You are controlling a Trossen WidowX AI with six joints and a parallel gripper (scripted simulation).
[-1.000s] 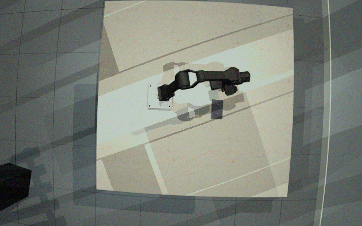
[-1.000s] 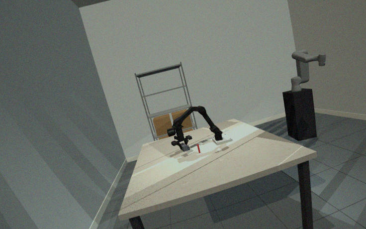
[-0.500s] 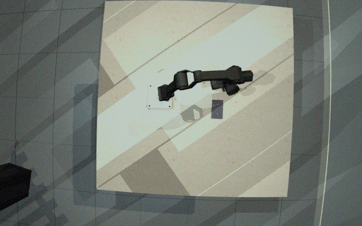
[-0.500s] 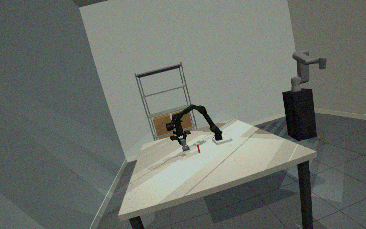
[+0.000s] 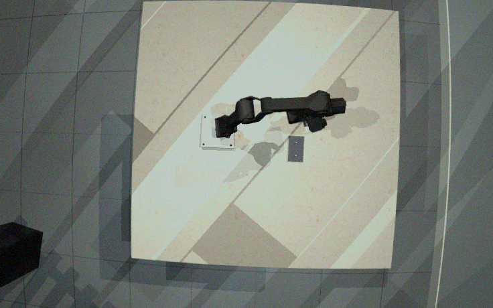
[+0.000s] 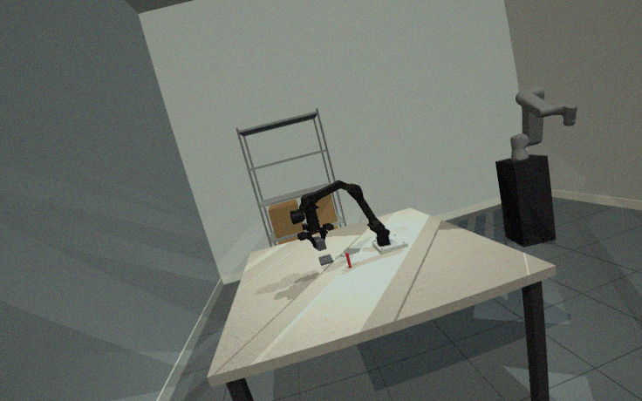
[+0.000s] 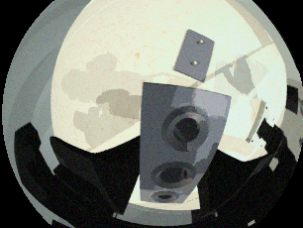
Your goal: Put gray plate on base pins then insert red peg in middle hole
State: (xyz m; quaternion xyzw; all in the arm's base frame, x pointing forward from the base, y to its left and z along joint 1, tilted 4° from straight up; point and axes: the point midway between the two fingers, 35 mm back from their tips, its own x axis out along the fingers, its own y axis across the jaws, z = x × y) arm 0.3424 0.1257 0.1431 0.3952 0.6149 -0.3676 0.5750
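Now: the dark base 140 mm to the right of my gripper tip, 130 mm below it and 10 mm ahead of it. Round my gripper tip: red peg (130 mm behind, 100 mm below, 30 mm to the left); gray plate (30 mm above).
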